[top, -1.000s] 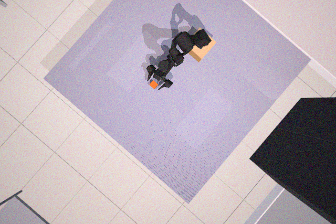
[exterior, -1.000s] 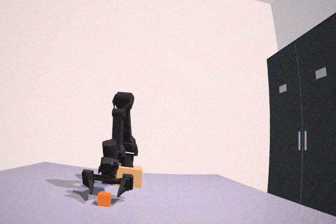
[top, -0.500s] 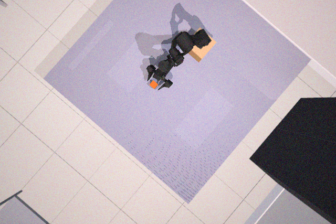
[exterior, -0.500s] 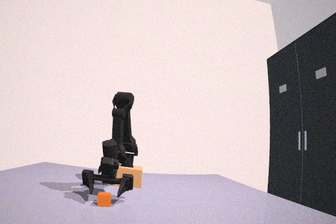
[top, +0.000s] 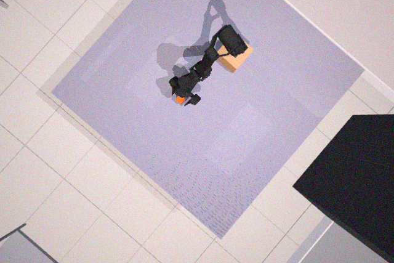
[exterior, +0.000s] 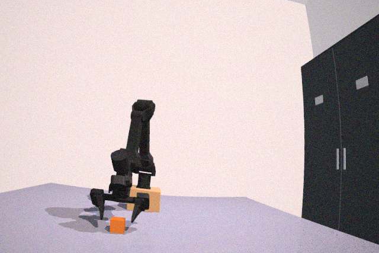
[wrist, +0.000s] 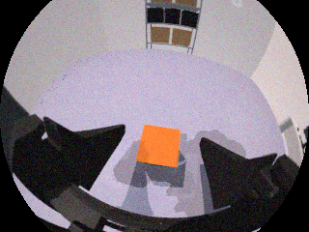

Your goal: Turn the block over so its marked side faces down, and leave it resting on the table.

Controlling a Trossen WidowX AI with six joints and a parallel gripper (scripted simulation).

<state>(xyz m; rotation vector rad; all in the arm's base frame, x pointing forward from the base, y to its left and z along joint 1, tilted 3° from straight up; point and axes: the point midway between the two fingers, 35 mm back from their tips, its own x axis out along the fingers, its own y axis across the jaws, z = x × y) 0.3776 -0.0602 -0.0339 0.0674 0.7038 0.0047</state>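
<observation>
The block is 20 mm below my gripper tip and 20 mm behind it.
</observation>
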